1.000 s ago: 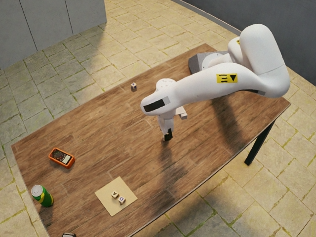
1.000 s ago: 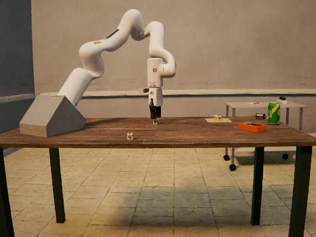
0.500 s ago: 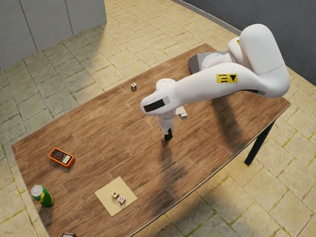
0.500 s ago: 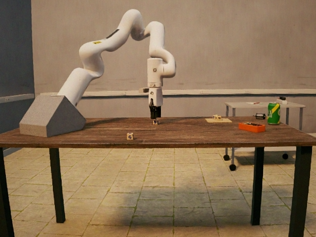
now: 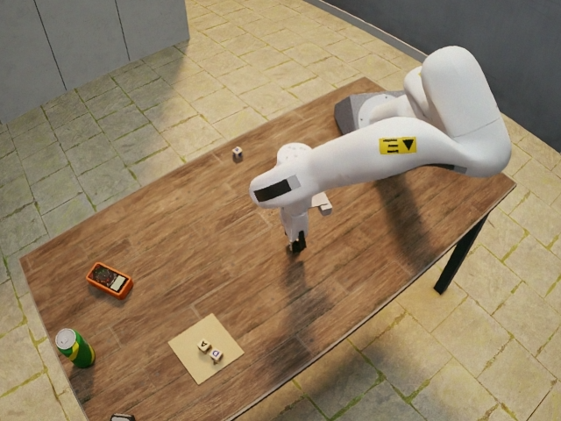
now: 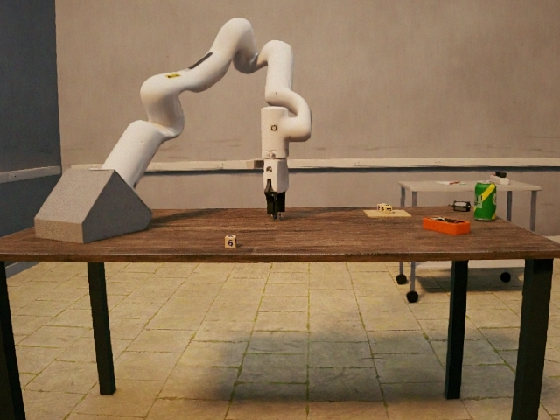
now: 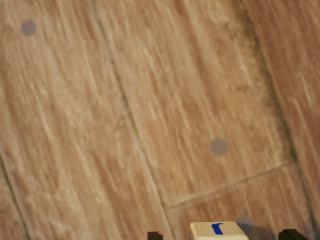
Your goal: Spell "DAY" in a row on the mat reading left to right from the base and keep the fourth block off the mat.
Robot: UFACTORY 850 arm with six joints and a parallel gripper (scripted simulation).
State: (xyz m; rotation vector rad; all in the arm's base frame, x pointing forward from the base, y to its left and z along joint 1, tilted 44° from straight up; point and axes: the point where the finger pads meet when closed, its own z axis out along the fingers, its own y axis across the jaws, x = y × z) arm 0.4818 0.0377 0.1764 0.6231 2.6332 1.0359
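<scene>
My hand is 360 mm short of the tan mat, 110 mm to the right of it and 40 mm above it. Round my hand: dark object 630 mm ahead, 180 mm to the left, 20 mm below.
</scene>
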